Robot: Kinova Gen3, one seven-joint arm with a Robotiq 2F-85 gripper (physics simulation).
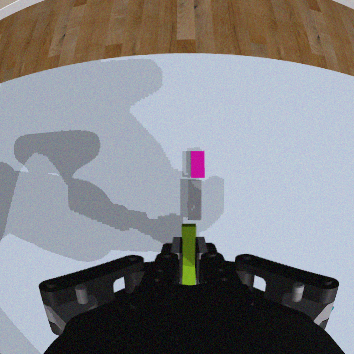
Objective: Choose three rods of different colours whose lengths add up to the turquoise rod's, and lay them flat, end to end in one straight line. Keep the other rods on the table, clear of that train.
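Note:
My gripper is shut on a lime green rod, which points straight ahead between the fingertips. The rod is held above the table, and shadows of it and the fingers fall just ahead of it. A short magenta rod lies flat on the table ahead of the gripper, slightly right of the green rod's line and running nearly the same way. The two rods are apart. The near end of the green rod is hidden by the gripper. The turquoise rod cannot be clearly made out.
The pale blue-grey round table top spreads around the rods. Its curved far edge is beyond the magenta rod, with wooden floor past it. Large shadows of the arm lie across the left side. A tiny teal speck shows at the right edge beside the gripper.

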